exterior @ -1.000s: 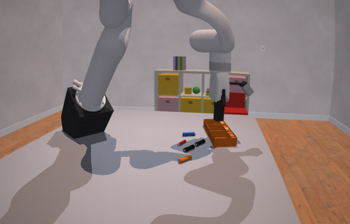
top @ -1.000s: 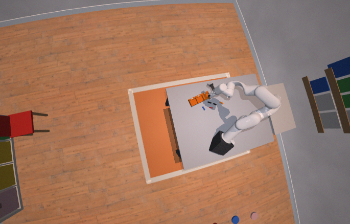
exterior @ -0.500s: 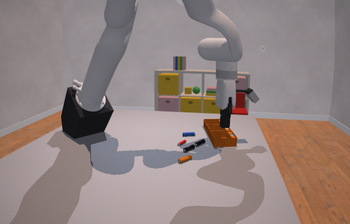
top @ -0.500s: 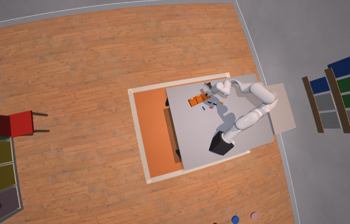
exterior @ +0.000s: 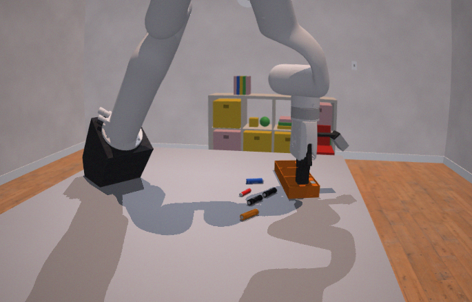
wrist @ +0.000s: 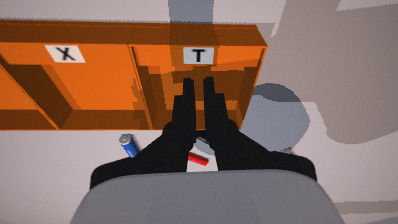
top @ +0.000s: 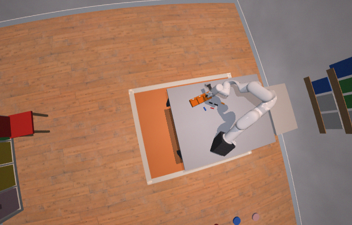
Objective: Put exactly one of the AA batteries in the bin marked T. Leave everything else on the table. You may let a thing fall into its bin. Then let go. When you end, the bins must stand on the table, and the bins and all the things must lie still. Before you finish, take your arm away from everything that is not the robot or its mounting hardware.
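Now: the orange bin tray 8 cm to the left of my hand, 3 cm below it and 1 cm ahead of it. The rest, counted from my hand: blue AA battery 11 cm behind, 10 cm to the left, 4 cm below; black battery 9 cm behind, 4 cm below; small red battery 15 cm behind, 4 cm below, 1 cm to the left.
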